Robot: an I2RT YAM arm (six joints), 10 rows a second.
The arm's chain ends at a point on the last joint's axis. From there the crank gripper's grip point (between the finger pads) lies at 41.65 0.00 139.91 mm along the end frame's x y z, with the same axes.
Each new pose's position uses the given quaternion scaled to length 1; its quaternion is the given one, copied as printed.
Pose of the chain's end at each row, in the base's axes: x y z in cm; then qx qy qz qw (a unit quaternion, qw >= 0):
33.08 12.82 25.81 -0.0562 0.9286 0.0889 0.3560
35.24 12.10 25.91 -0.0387 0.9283 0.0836 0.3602
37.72 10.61 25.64 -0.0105 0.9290 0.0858 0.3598
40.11 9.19 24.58 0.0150 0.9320 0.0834 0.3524
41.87 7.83 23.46 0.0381 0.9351 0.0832 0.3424
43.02 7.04 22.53 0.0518 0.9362 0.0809 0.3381
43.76 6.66 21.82 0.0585 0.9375 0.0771 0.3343
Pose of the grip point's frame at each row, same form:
39.11 15.52 12.79 -0.0562 0.9286 0.0889 0.3560
41.43 14.61 12.93 -0.0387 0.9283 0.0836 0.3602
43.96 13.12 12.69 -0.0105 0.9290 0.0858 0.3598
46.21 11.58 11.53 0.0150 0.9320 0.0834 0.3524
47.74 10.18 10.30 0.0381 0.9351 0.0832 0.3424
48.80 9.30 9.32 0.0518 0.9362 0.0809 0.3381
49.45 8.81 8.55 0.0585 0.9375 0.0771 0.3343

